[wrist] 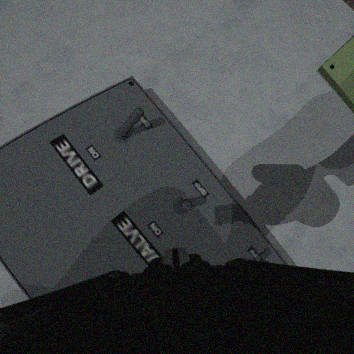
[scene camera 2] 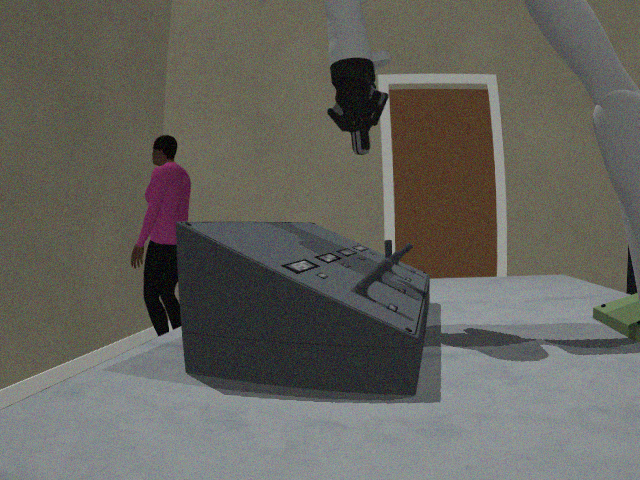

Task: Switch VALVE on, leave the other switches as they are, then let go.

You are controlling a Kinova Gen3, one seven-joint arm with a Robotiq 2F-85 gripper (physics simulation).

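Places are measured from the arm's base along level axes (x back, y left, z down), in centimetres.
Pixels of known places: gripper, fingertip midpoint: (wrist: 175,264) (scene camera 2: 362,154).
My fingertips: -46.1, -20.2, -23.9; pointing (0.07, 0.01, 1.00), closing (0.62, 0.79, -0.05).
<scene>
For each thing: its top centre in the pictures, then the offset to it from my fingertips, as dx, dy, dz. "pt": a spot on its surface instead.
- VALVE nameplate, surface spot: (wrist: 136,237) pt -2.3, -2.6, +16.2
- VALVE lever, middle of its top: (wrist: 186,204) (scene camera 2: 388,239) +4.0, +0.1, +14.2
- DRIVE lever, middle of its top: (wrist: 128,117) (scene camera 2: 402,243) +8.9, -11.0, +15.2
- nearest lever, middle of its top: (scene camera 2: 374,257) -2.1, +23.3, +15.2
The grey sloped switch panel (scene camera 2: 299,330) (wrist: 30,200) stands on the table. In the wrist view the VALVE nameplate (wrist: 136,237) is partly covered by the gripper's dark outline. The VALVE lever (wrist: 185,203) looks short and end-on there. It matches the upright lever (scene camera 2: 388,248) in the scene view, which stands up from the panel at its ON angle. The DRIVE lever (wrist: 131,123) leans toward its OFF label. The nearest lever (scene camera 2: 385,268) in the scene view also leans toward the low edge. My gripper (scene camera 2: 360,148) (wrist: 175,264) is shut and empty, high above the panel, touching no lever.
A green base plate (scene camera 2: 617,312) (wrist: 342,75) lies on the table to the right of the panel. A person in a pink top (scene camera 2: 169,201) stands behind the panel at the left. A brown door (scene camera 2: 442,180) is in the back wall. Arm shadows fall across the panel and table.
</scene>
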